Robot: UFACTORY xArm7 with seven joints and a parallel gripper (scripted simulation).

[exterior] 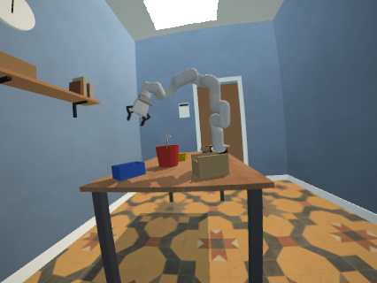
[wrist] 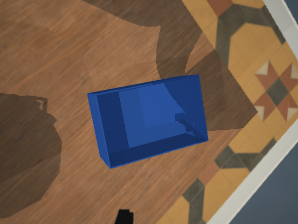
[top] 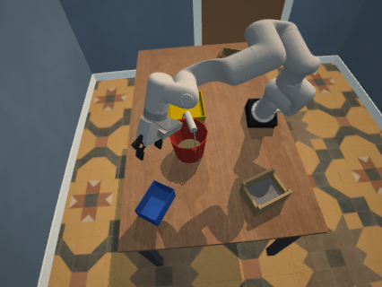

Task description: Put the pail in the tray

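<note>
Now: the wire handle 210 mm to the right of my hand, 150 mm behind it and 140 mm below it. From my hand the other things lie so: wooden box 460 mm behind, 290 mm below, 70 mm to the left; blue tray 320 mm below, 80 mm to the left, 20 mm ahead; yellow drip tray 510 mm to the right, 320 mm below, 130 mm behind.
</note>
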